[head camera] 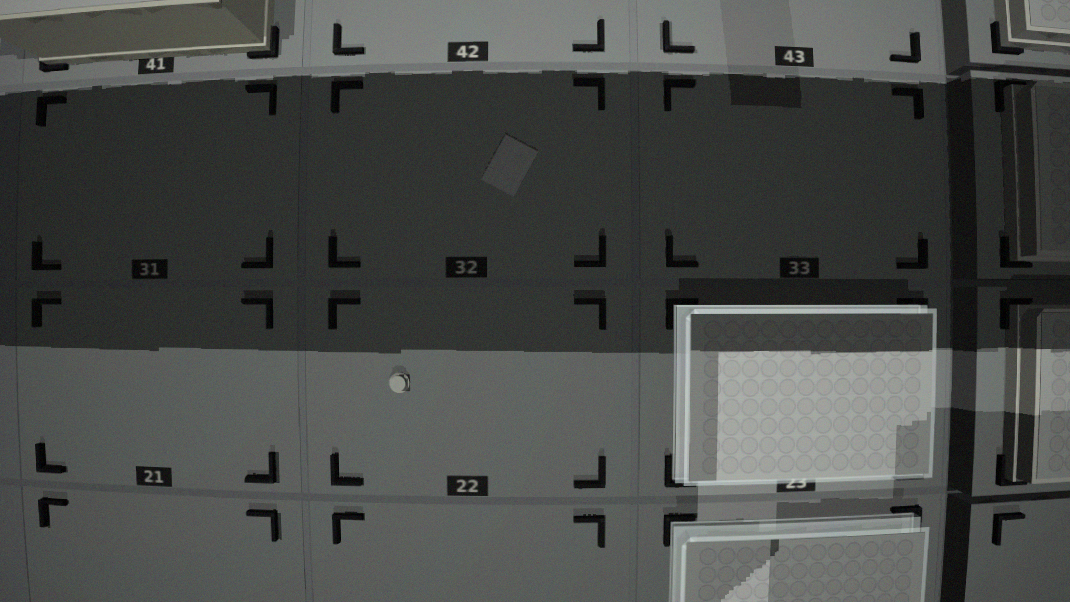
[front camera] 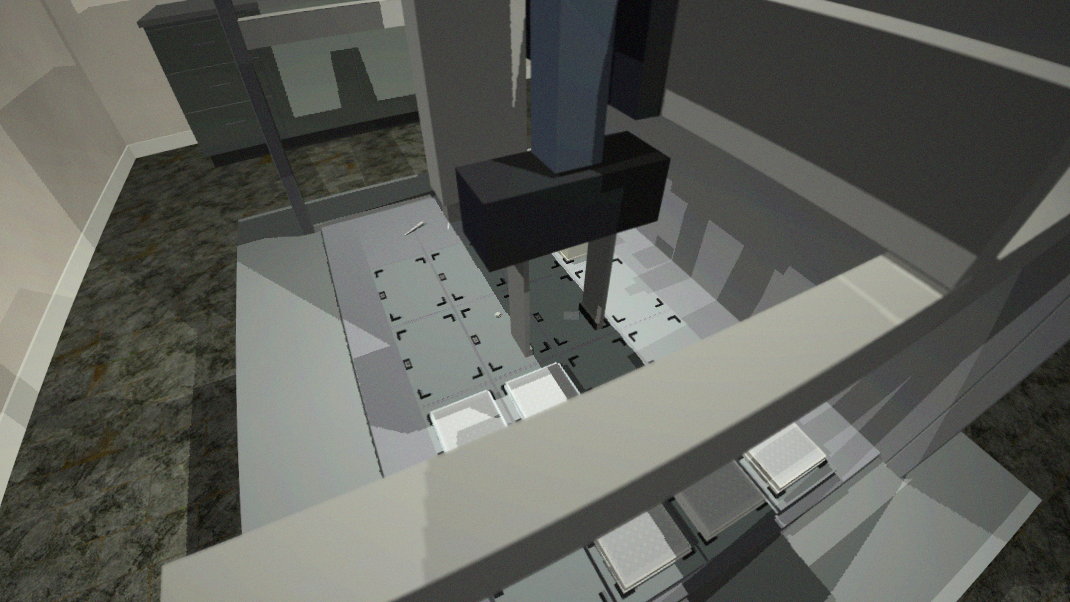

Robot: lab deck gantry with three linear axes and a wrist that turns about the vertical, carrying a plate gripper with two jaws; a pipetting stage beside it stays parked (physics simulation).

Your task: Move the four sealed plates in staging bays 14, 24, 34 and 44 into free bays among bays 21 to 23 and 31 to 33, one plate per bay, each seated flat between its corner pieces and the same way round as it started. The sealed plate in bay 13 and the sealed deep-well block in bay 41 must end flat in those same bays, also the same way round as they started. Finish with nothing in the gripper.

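Frame: origin at the robot's base, x ahead, y left, z up, level; metres.
Where they show: gripper, between the fingertips: (front camera: 557,331); robot's base, origin of its link: (front camera: 376,273).
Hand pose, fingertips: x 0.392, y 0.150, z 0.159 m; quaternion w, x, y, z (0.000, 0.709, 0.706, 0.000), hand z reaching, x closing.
Note:
Things, the pixels of their centre, and the offset from my fingertips. "spot": a spot on its surface instead.
- clear-rimmed sealed plate, middle of its body: (head camera: 806,393) (front camera: 553,408) dy +0.000, dx +0.000, dz -0.152 m
- bay 13, a spot on its surface: (head camera: 804,565) spot: dy -0.082, dx -0.002, dz -0.145 m
- bay 24, a spot on its surface: (head camera: 1053,404) spot: dy -0.004, dx +0.112, dz -0.131 m
- bay 34, a spot on its surface: (head camera: 1051,172) spot: dy +0.105, dx +0.111, dz -0.131 m
- bay 44, a spot on its surface: (head camera: 1051,13) spot: dy +0.182, dx +0.116, dz -0.131 m
- sealed deep-well block, middle of its body: (front camera: 570,229) dy +0.214, dx -0.328, dz -0.138 m
- small round cap, middle of its body: (head camera: 399,383) (front camera: 497,314) dy +0.005, dx -0.197, dz -0.157 m
- small grey rectangular piece, middle of its body: (head camera: 509,165) (front camera: 571,315) dy +0.110, dx -0.143, dz -0.159 m
- thin white stick, middle of its body: (front camera: 413,229) dy -0.053, dx -0.493, dz -0.156 m
My gripper (front camera: 559,339) is open and empty, its two jaws hanging above the middle of the deck. A clear-rimmed sealed plate (front camera: 540,393) (head camera: 808,404) lies in bay 23, looking flat between the corner pieces. The sealed plate of bay 13 (front camera: 467,423) (head camera: 804,565) lies beside it, cut off in the head view. Cream-edged sealed plates sit in bay 24 (front camera: 643,550) (head camera: 1053,404), bay 34 (front camera: 718,497) (head camera: 1051,172) and bay 44 (front camera: 787,455) (head camera: 1051,13). The sealed deep-well block (front camera: 576,253) (head camera: 149,33) stands in bay 41. Bays 21, 22, 31, 32 and 33 hold no plates.
A small round cap (front camera: 497,314) (head camera: 399,382) lies in bay 22 and a small grey rectangular piece (front camera: 570,315) (head camera: 509,164) in bay 32. A thin white stick (front camera: 413,228) lies at the far left of the deck. A wide frame beam (front camera: 523,449) crosses the front view's foreground.

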